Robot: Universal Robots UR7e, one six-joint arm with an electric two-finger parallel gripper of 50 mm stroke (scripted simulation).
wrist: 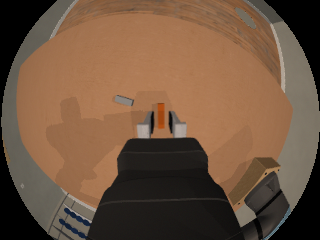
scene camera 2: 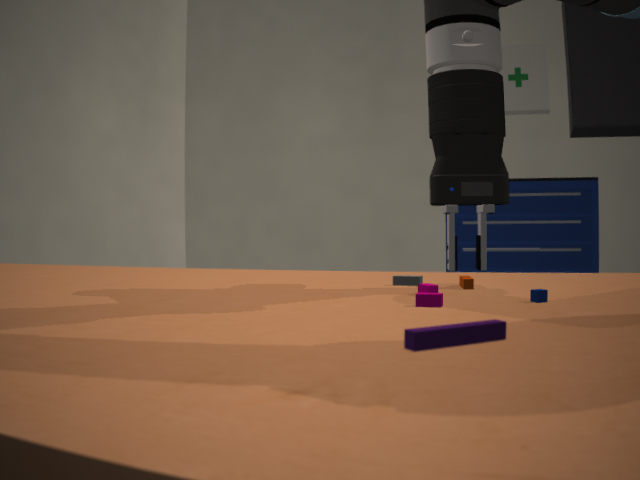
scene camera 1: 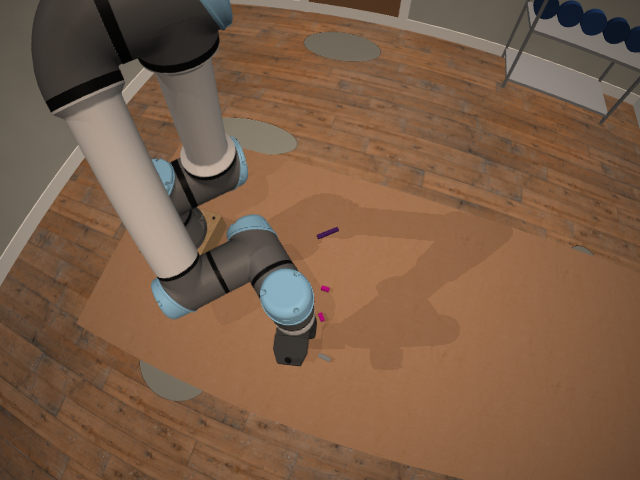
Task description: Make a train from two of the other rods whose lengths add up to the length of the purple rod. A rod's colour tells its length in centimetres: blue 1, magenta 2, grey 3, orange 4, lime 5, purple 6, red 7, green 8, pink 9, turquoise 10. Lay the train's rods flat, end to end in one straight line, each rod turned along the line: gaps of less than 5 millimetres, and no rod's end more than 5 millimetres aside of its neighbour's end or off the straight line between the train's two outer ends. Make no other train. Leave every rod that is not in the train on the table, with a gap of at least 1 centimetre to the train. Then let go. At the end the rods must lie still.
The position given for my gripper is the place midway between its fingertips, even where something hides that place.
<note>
I see my gripper (scene camera 2: 466, 269).
My gripper is seen too in the wrist view (wrist: 161, 118).
</note>
